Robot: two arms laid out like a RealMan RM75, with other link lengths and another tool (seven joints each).
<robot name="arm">
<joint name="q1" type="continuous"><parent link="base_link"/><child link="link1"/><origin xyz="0 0 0.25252"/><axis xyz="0 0 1"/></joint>
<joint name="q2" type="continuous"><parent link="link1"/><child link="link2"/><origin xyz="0 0 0"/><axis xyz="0 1 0"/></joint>
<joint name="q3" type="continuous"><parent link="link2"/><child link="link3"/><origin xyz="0 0 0.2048"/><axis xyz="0 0 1"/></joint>
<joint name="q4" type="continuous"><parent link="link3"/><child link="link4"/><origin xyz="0 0 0"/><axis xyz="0 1 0"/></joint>
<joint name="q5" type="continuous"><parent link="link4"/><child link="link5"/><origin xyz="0 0 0.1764"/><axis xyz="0 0 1"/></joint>
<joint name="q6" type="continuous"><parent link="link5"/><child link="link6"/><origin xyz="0 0 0"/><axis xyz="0 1 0"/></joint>
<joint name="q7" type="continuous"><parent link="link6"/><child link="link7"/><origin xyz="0 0 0.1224"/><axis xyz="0 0 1"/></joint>
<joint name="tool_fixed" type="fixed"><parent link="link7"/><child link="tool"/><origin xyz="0.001 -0.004 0.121" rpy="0.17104 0 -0.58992"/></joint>
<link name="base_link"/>
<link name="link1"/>
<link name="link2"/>
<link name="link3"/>
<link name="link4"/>
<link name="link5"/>
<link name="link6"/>
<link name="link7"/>
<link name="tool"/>
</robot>
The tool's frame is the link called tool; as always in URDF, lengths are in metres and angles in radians. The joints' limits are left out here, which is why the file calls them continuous.
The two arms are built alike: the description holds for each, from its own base.
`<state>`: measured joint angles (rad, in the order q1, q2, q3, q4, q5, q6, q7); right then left.
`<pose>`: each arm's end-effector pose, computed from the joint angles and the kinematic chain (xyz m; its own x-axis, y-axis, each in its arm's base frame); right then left.
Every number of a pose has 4 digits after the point.
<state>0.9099 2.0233 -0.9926 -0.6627 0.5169 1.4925 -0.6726 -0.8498 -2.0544 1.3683 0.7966 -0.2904 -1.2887 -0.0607</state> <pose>0.2184 0.3215 -0.0728 0.8663 -0.3955 0.3052 -0.3115 -0.9052 -0.2890 -0.2733 0.3566 -0.0486 -0.2003 0.8828 0.4249 0.5864 0.4554 -0.6699</pose>
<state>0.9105 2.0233 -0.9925 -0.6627 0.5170 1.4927 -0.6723 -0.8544 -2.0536 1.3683 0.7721 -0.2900 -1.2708 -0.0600</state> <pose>0.2182 0.3216 -0.0728 0.8664 -0.3954 0.3050 -0.3114 -0.9053 -0.2889 -0.2764 0.3567 -0.0497 -0.2022 0.8815 0.4266 0.5830 0.4584 -0.6708</pose>
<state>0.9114 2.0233 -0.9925 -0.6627 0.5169 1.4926 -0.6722 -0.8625 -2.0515 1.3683 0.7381 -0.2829 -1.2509 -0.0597</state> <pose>0.2180 0.3218 -0.0728 0.8667 -0.3947 0.3051 -0.3106 -0.9055 -0.2891 -0.2817 0.3565 -0.0498 -0.2021 0.8804 0.4291 0.5724 0.4616 -0.6777</pose>
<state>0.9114 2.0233 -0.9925 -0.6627 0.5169 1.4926 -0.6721 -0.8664 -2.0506 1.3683 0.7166 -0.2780 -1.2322 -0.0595</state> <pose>0.2180 0.3218 -0.0728 0.8667 -0.3948 0.3051 -0.3107 -0.9055 -0.2891 -0.2851 0.3573 -0.0499 -0.1994 0.8787 0.4337 0.5679 0.4643 -0.6797</pose>
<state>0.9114 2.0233 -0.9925 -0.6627 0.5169 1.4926 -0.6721 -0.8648 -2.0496 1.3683 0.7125 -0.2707 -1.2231 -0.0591</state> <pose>0.2180 0.3218 -0.0728 0.8667 -0.3948 0.3051 -0.3107 -0.9055 -0.2891 -0.2873 0.3585 -0.0485 -0.1934 0.8773 0.4393 0.5646 0.4657 -0.6814</pose>
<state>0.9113 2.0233 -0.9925 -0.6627 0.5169 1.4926 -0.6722 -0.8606 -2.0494 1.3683 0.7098 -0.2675 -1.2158 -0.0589</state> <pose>0.2180 0.3218 -0.0728 0.8667 -0.3948 0.3051 -0.3107 -0.9055 -0.2891 -0.2895 0.3586 -0.0480 -0.1926 0.8756 0.4431 0.5627 0.4685 -0.6811</pose>
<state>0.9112 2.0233 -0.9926 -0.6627 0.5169 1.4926 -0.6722 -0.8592 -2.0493 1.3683 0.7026 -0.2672 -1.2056 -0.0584</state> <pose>0.2180 0.3217 -0.0728 0.8666 -0.3948 0.3052 -0.3107 -0.9055 -0.2890 -0.2911 0.3589 -0.0483 -0.1924 0.8741 0.4460 0.5626 0.4706 -0.6797</pose>
